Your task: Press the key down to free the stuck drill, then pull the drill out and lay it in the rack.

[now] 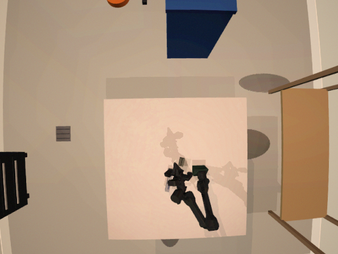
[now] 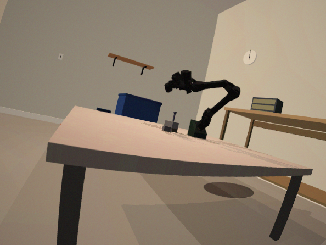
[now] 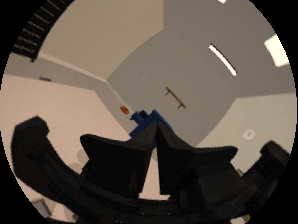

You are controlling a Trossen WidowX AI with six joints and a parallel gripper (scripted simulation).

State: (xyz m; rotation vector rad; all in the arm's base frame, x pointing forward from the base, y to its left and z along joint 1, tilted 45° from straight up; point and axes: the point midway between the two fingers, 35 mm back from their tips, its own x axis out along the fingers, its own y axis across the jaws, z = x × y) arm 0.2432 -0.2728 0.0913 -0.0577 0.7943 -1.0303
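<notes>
Now: gripper tip 260 mm to the right of the dark drill, 250 mm above it and 30 mm short of it. Round my gripper tip: grey block 300 mm below, 230 mm to the left, 30 mm ahead; then rack 330 mm below, 80 mm to the left, 80 mm behind; then tan drill 290 mm below, 210 mm to the left, 20 mm ahead.
</notes>
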